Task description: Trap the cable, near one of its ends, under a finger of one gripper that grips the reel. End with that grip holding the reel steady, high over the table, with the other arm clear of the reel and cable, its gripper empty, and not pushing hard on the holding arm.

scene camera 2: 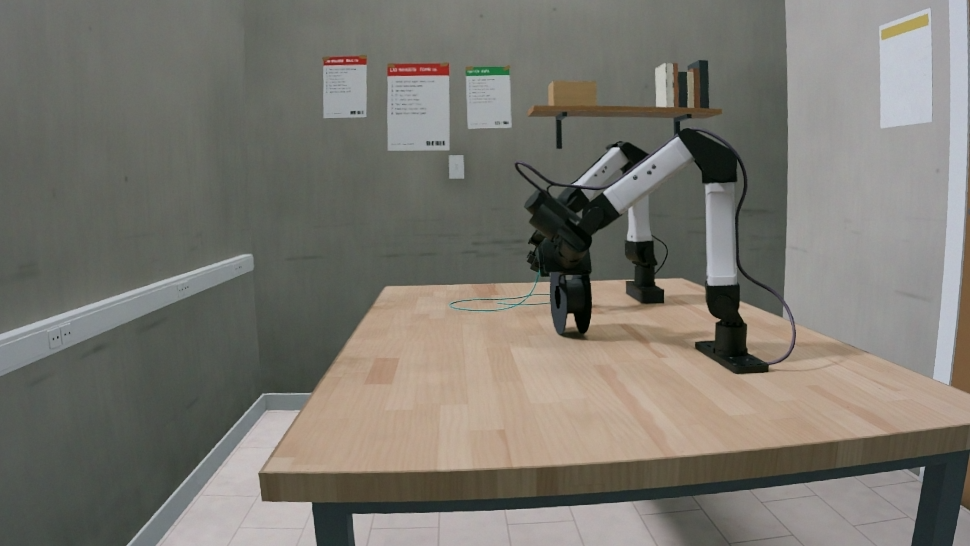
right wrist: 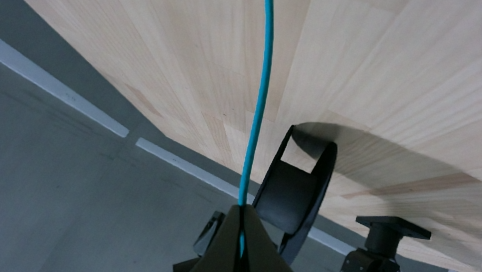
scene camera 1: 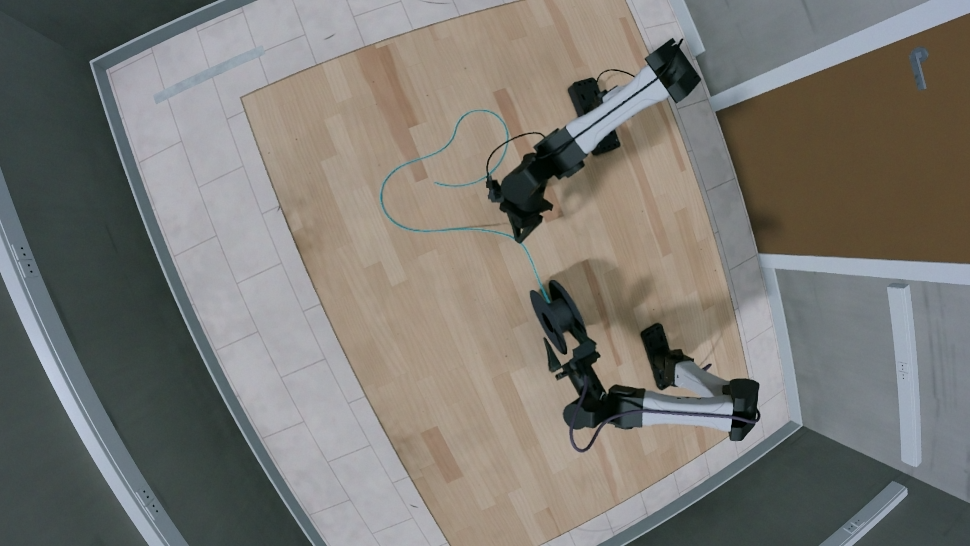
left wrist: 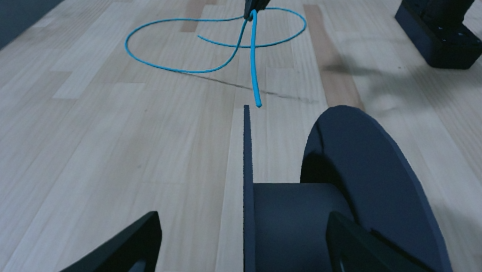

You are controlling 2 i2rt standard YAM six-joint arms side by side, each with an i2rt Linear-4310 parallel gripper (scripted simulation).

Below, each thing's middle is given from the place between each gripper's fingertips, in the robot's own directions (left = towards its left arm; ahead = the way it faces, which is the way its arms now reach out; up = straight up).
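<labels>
The dark reel (scene camera 2: pixel 578 300) is 70 mm below my left hand (scene camera 2: pixel 557 270), and I find it 20 mm to the right of that hand and 30 mm behind it.
From my right hand (scene camera 1: pixel 518 242), the reel is 40 mm behind, 50 mm below and 210 mm to the left.
</labels>
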